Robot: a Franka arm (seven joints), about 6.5 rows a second.
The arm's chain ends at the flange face. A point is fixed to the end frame.
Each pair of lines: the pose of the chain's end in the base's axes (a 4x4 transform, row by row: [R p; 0 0 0 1], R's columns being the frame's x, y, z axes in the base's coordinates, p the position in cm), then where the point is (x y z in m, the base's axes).
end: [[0.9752 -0.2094 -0.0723 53.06], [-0.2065 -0.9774 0.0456 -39.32], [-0.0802 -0.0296 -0.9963 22.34], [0 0 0 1]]
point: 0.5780 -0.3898 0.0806
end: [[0.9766 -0.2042 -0.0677 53.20], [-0.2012 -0.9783 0.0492 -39.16], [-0.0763 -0.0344 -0.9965 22.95], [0 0 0 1]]
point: 0.5801 -0.3874 0.0869
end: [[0.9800 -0.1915 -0.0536 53.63], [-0.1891 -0.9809 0.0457 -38.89], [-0.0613 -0.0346 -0.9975 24.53], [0 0 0 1]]
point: 0.5864 -0.3845 0.1035
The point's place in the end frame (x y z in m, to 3 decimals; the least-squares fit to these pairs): 0.057 -0.009 0.139
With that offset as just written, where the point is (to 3 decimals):
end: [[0.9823 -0.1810 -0.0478 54.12], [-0.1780 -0.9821 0.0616 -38.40], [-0.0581 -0.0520 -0.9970 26.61], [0 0 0 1]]
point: 0.592 -0.377 0.125
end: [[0.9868 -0.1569 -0.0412 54.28], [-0.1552 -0.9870 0.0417 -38.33], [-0.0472 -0.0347 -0.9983 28.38], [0 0 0 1]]
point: 0.595 -0.377 0.143
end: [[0.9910 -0.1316 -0.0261 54.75], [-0.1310 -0.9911 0.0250 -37.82], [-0.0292 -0.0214 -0.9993 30.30], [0 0 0 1]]
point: 0.602 -0.373 0.163
